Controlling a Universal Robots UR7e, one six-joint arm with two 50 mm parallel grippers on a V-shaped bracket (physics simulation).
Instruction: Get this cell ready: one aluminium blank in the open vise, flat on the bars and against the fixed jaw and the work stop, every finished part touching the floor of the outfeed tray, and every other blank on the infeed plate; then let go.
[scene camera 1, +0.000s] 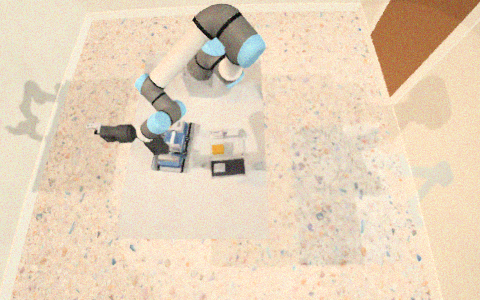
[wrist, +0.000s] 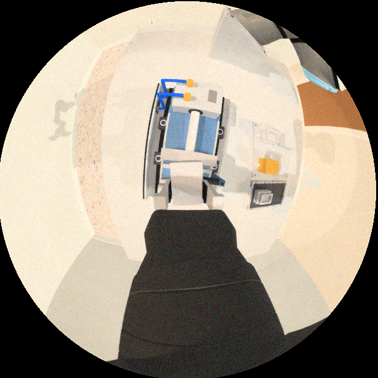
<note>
I see a pale aluminium blank (wrist: 186, 175) and a blue vise (wrist: 176, 136).
</note>
